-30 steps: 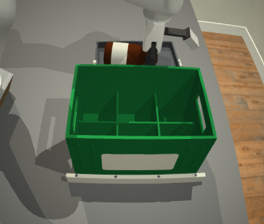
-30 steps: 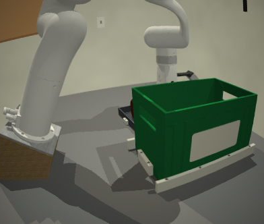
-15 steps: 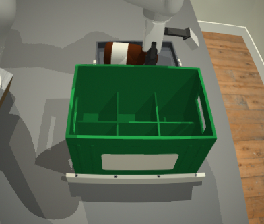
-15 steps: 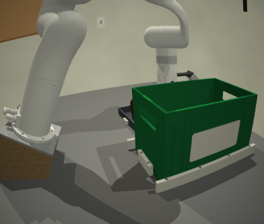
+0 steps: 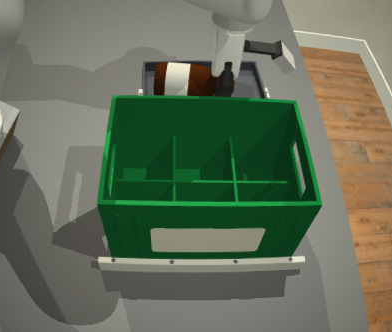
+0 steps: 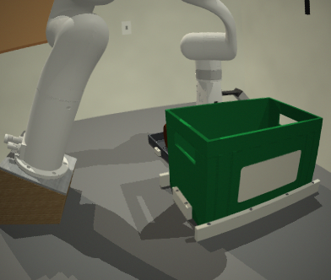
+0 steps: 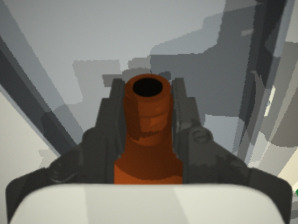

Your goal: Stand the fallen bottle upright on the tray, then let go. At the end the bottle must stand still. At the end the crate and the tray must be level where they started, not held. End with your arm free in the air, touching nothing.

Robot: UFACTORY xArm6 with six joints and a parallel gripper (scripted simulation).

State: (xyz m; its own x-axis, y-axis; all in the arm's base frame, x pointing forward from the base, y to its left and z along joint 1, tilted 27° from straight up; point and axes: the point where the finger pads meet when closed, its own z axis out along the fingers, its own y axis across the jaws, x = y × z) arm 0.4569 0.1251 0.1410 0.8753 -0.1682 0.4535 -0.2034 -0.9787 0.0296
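My hand is 30 mm past the dark grey tray, 30 mm above it and 10 mm to the right of it. The rest, counted from my hand: green crate (260 mm to the right, 90 mm behind, 40 mm above); then brown bottle (50 mm behind, 10 mm to the left).
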